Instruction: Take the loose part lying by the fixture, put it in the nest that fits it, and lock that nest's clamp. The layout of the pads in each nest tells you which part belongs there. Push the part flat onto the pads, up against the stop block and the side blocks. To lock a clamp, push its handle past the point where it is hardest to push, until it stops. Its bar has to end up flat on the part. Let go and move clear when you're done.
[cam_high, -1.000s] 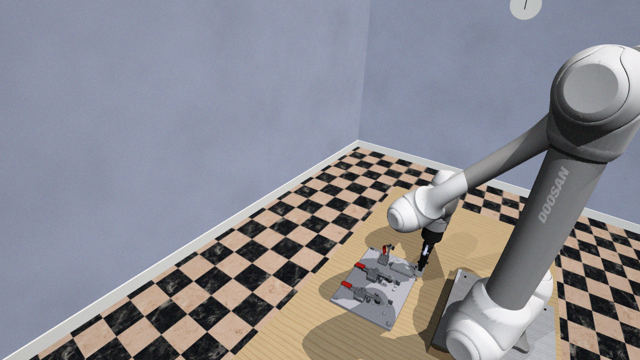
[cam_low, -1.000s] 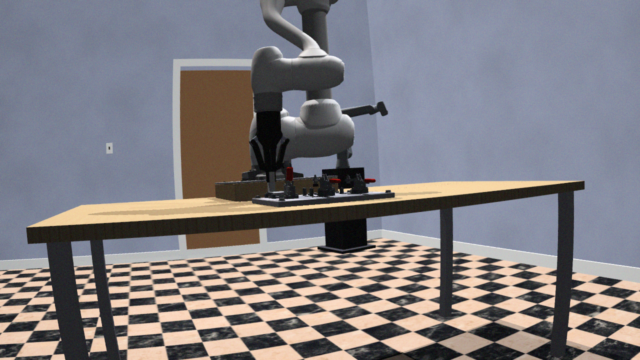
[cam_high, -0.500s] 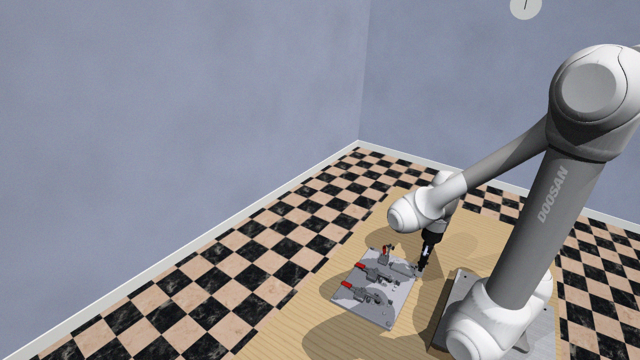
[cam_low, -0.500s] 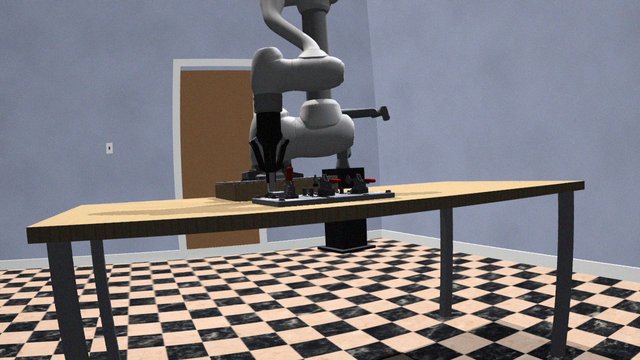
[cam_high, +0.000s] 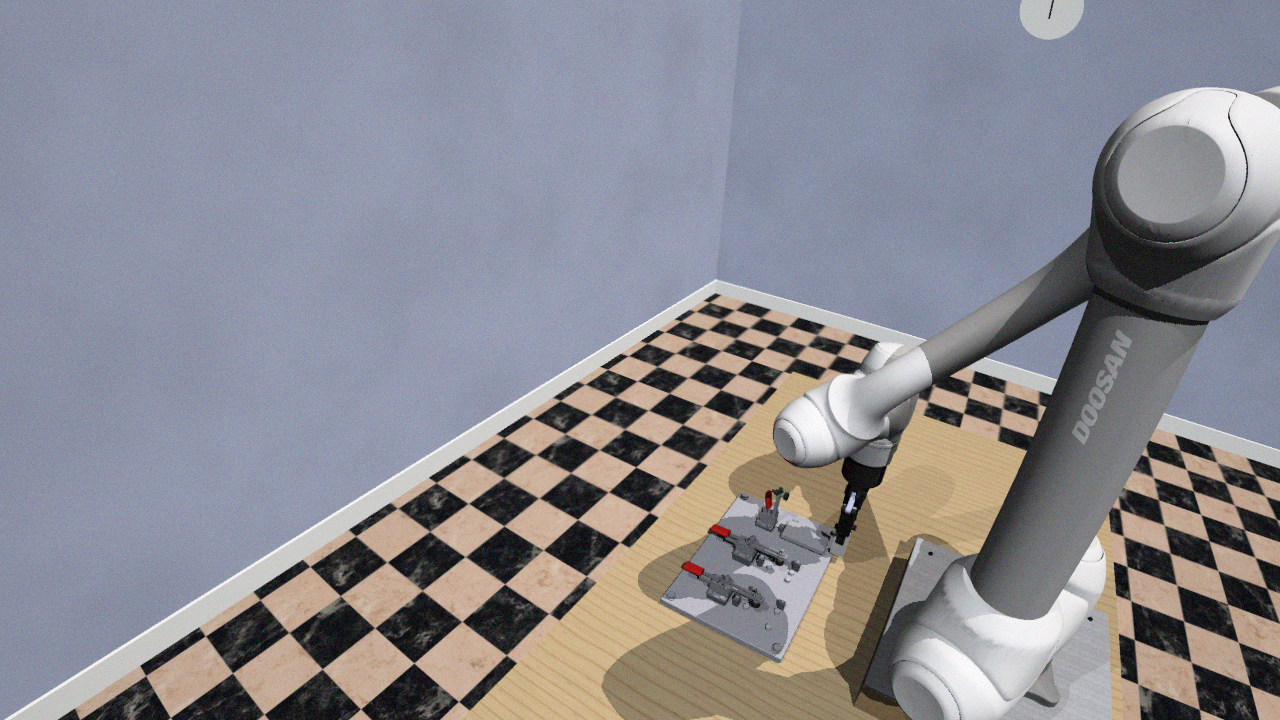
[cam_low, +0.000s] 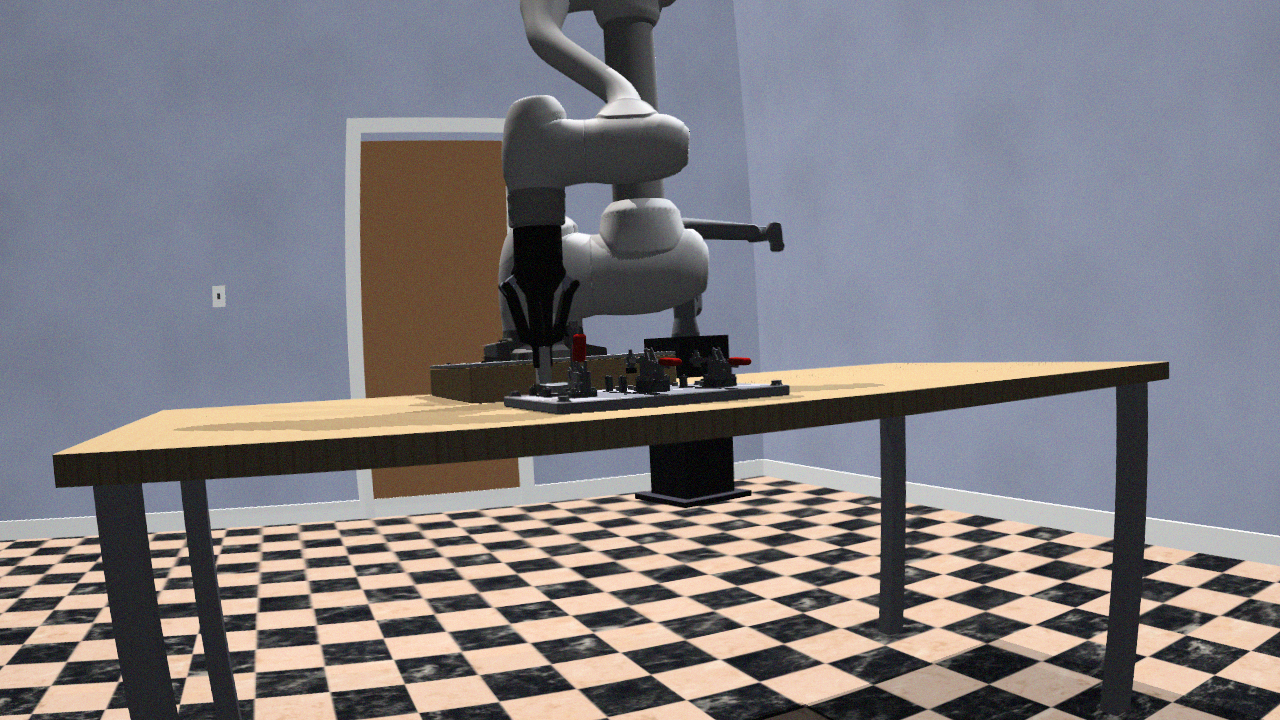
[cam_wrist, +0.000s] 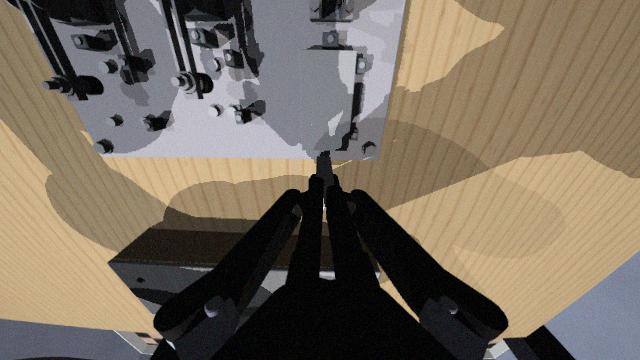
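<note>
Right now my hand is 7 cm short of the flat grey part, 3 cm above it and 1 cm to the left of it. From my hand the other things lie so: grey fixture plate (14 cm ahead, 9 cm to the left, 5 cm below).
</note>
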